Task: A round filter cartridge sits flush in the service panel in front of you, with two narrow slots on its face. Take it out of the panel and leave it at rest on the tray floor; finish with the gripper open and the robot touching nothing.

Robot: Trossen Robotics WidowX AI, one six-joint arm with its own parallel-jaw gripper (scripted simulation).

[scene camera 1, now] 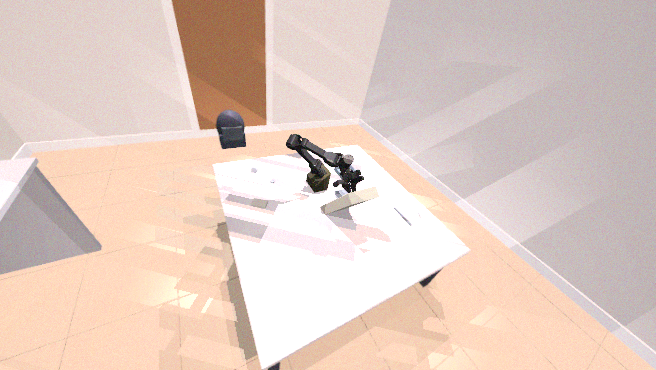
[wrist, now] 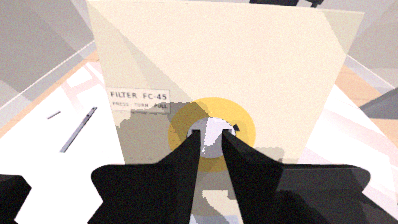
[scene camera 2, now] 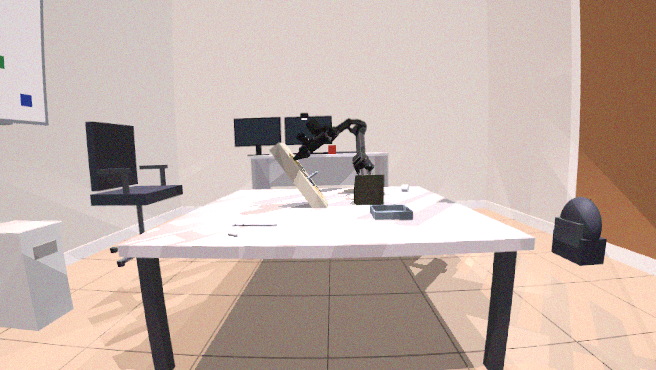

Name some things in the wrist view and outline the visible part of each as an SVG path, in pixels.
My gripper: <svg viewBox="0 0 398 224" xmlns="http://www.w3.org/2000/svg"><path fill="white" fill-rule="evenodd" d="M0 174L0 224L18 224L15 219L27 196L30 194L32 187L22 175ZM222 129L222 152L237 198L236 202L243 224L398 224L398 220L394 216L392 217L391 214L362 193L371 179L371 173L367 169L350 164L282 163L265 156L227 130ZM200 129L196 129L175 150L157 163L106 164L94 169L90 173L91 180L102 204L93 213L87 224L189 224L201 151Z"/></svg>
A round filter cartridge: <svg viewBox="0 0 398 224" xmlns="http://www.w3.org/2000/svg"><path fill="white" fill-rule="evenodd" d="M193 123L188 130L187 138L196 129L200 129L200 156L205 158L223 156L221 146L222 129L235 136L232 125L218 117L206 117Z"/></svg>
